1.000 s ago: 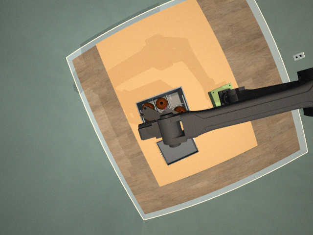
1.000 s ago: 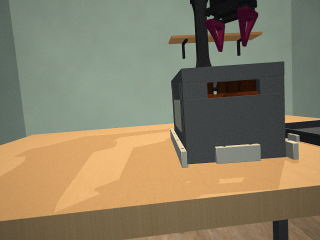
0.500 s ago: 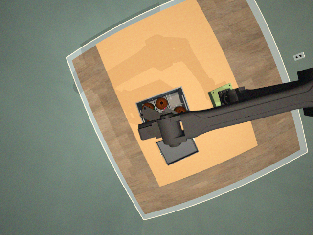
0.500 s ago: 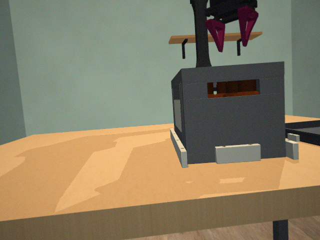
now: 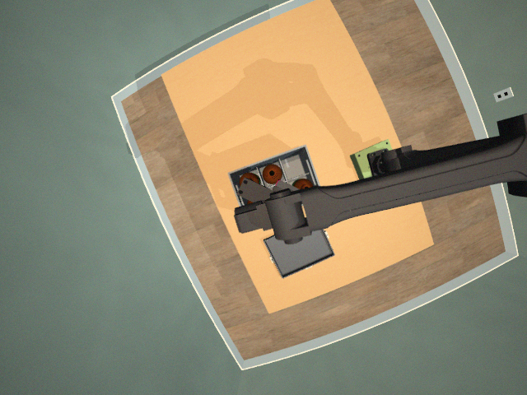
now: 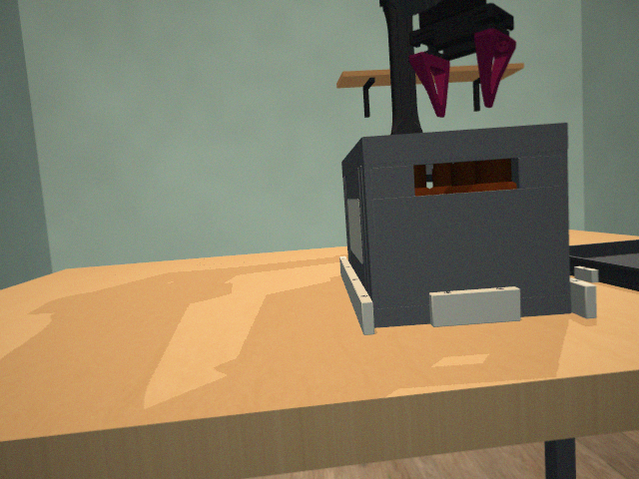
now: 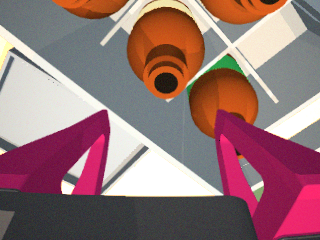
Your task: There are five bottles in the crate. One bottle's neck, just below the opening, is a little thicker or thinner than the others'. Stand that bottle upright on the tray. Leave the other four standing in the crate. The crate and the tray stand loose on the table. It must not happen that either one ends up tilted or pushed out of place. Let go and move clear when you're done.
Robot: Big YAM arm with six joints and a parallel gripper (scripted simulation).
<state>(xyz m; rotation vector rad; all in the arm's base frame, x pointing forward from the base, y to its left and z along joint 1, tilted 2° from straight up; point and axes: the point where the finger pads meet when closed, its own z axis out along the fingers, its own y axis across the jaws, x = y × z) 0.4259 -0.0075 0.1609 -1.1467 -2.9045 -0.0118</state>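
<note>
Right now the dark grey crate is 14 cm below my hand and 5 cm to the right of it. The rest, counted from my hand: grey tray 24 cm to the left, 21 cm below, 2 cm behind.
</note>
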